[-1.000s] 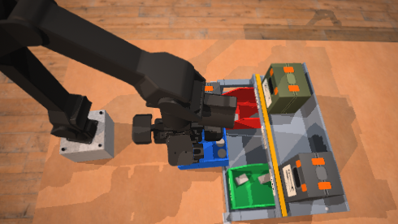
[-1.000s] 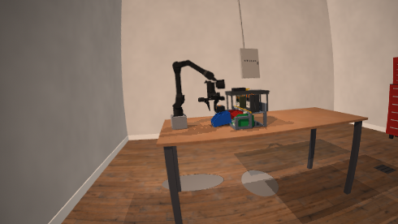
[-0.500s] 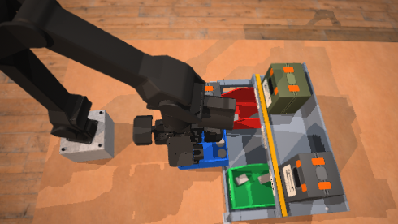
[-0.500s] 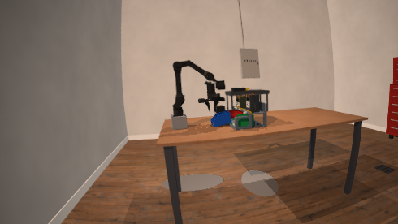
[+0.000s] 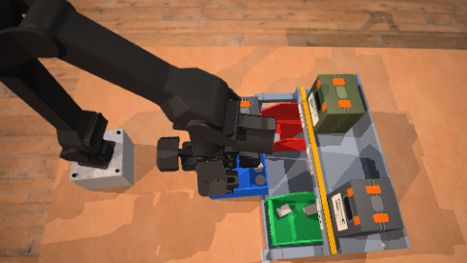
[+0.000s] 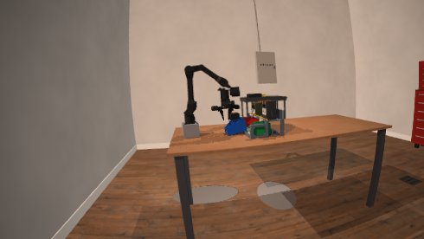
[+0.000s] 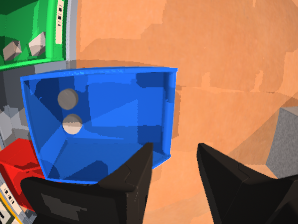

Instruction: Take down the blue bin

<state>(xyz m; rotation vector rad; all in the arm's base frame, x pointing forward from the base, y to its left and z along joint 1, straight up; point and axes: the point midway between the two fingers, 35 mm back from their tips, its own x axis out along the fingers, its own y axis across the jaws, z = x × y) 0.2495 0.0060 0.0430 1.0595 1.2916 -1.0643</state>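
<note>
My gripper is now 60 mm short of the blue open bin, 10 mm to the right of it and 80 mm above it. From my hand the other things lie so: red bin: 170 mm ahead, 150 mm to the left, 90 mm below; green bin: 210 mm ahead, 70 mm to the right, 90 mm below; yellow rail: 220 mm ahead, 40 mm to the left, 30 mm below.
</note>
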